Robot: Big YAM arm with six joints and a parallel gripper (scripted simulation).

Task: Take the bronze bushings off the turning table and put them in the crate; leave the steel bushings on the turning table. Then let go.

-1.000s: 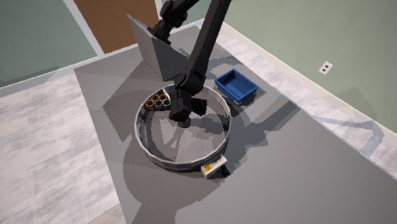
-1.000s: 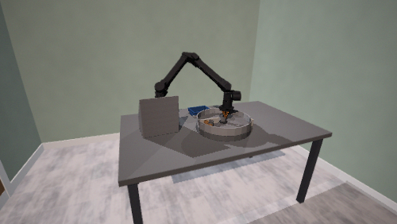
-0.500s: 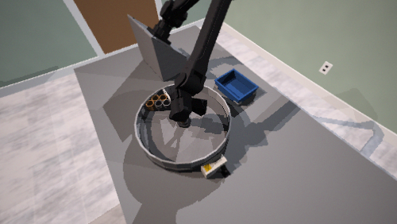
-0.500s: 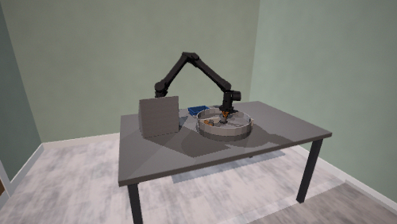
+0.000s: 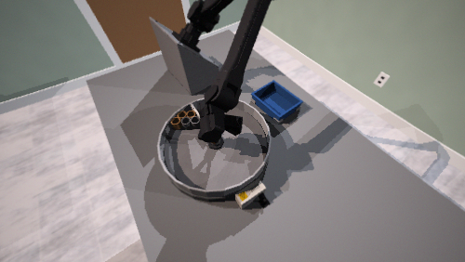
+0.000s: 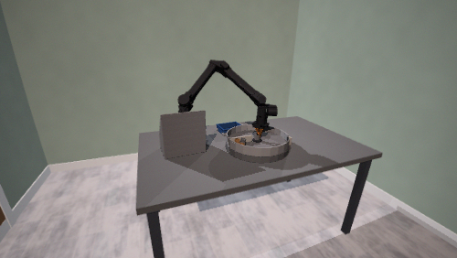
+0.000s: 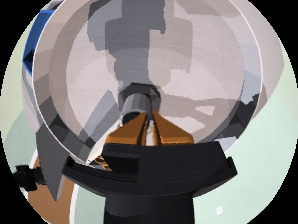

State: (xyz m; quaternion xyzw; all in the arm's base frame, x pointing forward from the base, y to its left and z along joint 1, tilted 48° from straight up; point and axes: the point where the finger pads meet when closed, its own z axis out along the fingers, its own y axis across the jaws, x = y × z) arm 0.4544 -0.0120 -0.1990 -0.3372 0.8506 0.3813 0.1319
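Right now the round turning table is 1 cm behind my hand, 1 cm to the left of it and 4 cm below it. The rest, counted from my hand: blue crate (5 cm behind, 37 cm to the left, 7 cm below).
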